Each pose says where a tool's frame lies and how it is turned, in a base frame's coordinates. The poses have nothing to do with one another.
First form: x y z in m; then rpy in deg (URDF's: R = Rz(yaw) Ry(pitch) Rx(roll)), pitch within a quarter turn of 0, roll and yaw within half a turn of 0.
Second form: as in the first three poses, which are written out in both.
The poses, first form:
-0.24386 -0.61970 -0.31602 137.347 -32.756 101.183
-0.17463 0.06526 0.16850 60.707 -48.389 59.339
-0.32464 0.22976 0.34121 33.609 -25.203 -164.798
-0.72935 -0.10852 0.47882 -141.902 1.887 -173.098
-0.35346 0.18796 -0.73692 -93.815 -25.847 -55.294
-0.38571 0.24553 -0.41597 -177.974 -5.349 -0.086
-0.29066 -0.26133 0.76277 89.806 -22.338 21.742
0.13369 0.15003 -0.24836 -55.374 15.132 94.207
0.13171 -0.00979 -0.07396 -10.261 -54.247 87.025
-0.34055 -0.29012 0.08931 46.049 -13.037 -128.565
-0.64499 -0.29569 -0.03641 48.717 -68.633 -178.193
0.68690 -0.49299 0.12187 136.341 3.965 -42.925
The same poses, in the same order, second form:
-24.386 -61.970 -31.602 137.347 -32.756 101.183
-17.463 6.526 16.850 60.707 -48.389 59.339
-32.464 22.976 34.121 33.609 -25.203 -164.798
-72.935 -10.852 47.882 -141.902 1.887 -173.098
-35.346 18.796 -73.692 -93.815 -25.847 -55.294
-38.571 24.553 -41.597 -177.974 -5.349 -0.086
-29.066 -26.133 76.277 89.806 -22.338 21.742
13.369 15.003 -24.836 -55.374 15.132 94.207
13.171 -0.979 -7.396 -10.261 -54.247 87.025
-34.055 -29.012 8.931 46.049 -13.037 -128.565
-64.499 -29.569 -3.641 48.717 -68.633 -178.193
68.690 -49.299 12.187 136.341 3.965 -42.925

